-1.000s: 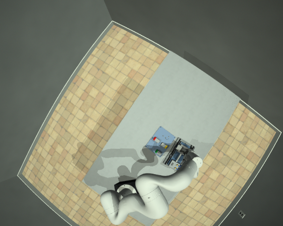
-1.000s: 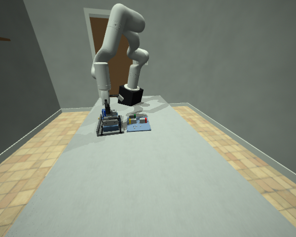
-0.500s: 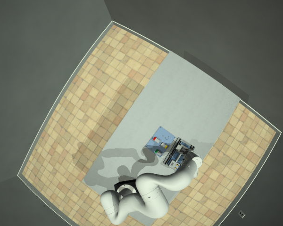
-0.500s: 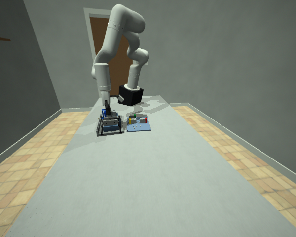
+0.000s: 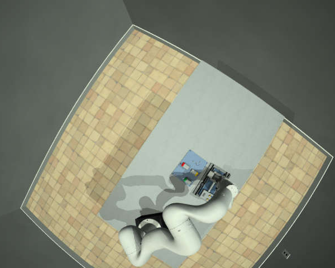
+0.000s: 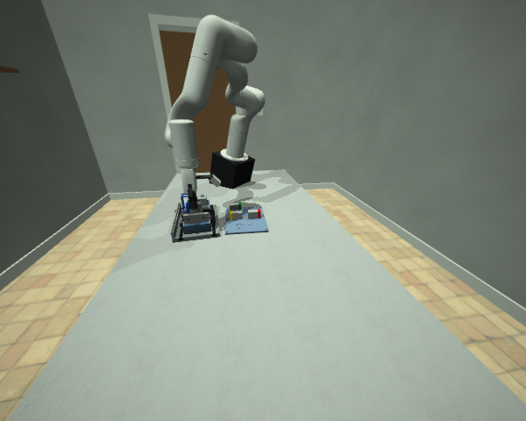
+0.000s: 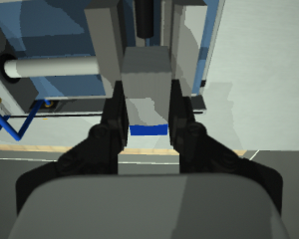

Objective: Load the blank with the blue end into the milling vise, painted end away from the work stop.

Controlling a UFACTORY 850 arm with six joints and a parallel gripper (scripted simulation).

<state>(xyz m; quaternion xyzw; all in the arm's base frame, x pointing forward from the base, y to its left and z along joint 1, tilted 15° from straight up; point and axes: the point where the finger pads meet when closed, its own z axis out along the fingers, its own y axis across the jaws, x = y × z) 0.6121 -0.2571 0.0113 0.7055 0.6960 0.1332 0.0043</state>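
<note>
The black rod lies 5 cm to the left of my hand and 5 cm below it. Also, from my hand: green-ended blank: 15 cm behind, 19 cm to the left, 11 cm below; yellow-ended blank: 6 cm behind, 18 cm to the left, 11 cm below; vise: 7 cm behind, 1 cm to the left, 10 cm below.
</note>
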